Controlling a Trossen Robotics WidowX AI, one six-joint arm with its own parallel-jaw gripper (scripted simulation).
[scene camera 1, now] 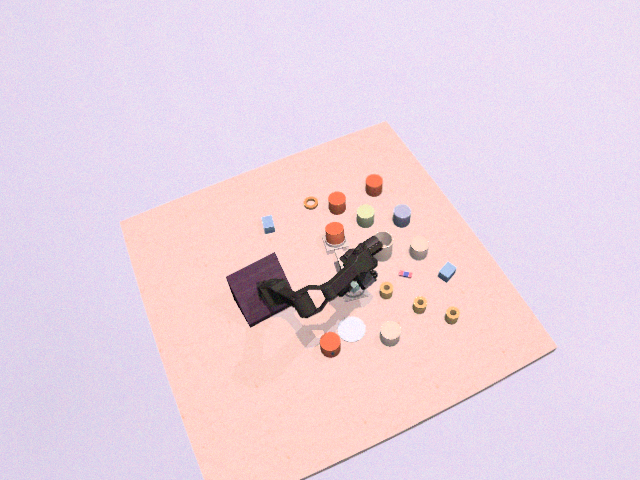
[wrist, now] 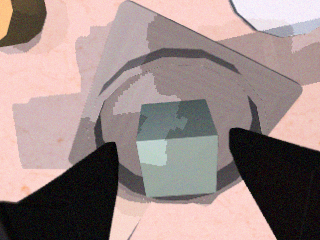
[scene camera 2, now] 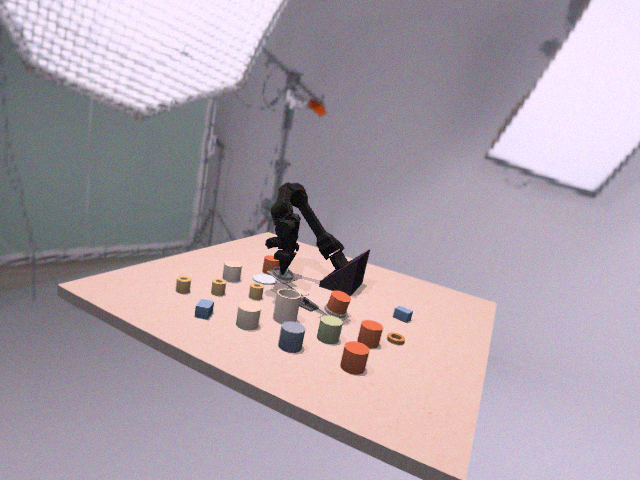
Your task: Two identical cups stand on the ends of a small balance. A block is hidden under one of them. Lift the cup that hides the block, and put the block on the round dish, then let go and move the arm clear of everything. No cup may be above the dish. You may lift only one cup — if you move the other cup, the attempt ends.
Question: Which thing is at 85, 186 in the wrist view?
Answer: My gripper.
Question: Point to an orange cup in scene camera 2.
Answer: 355, 354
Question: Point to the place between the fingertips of my gripper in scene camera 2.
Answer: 283, 272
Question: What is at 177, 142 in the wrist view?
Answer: A pale green block.
